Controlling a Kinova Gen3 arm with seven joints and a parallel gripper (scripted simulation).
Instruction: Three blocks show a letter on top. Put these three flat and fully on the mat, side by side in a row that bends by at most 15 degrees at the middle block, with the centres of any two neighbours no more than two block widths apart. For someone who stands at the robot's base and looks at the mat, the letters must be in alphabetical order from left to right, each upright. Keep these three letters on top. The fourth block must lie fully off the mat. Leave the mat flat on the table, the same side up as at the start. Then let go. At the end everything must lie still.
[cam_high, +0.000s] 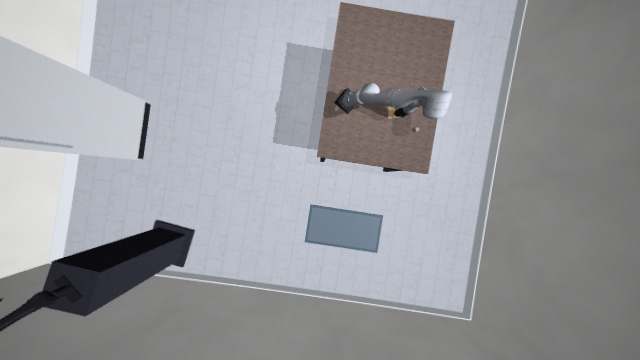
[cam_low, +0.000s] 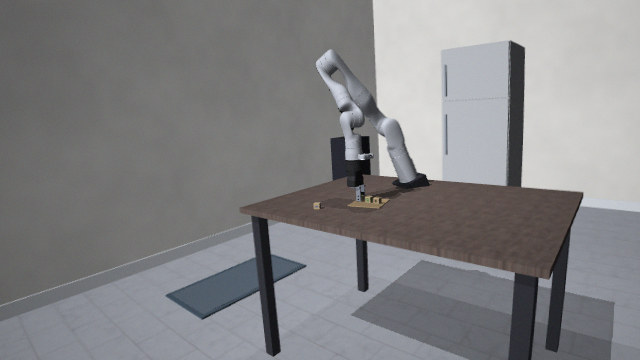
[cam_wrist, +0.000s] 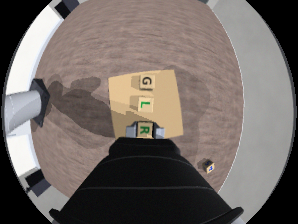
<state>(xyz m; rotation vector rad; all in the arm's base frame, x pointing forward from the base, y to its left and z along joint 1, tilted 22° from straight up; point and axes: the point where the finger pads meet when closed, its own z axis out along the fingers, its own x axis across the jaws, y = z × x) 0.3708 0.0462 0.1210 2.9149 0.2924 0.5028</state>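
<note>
Now: the mat 4 cm to the left of my hand, 2 cm below it and 1 cm behind it. From my hand the other things lie so: tan block (19 cm ahead, 8 cm to the right, 1 cm below).
</note>
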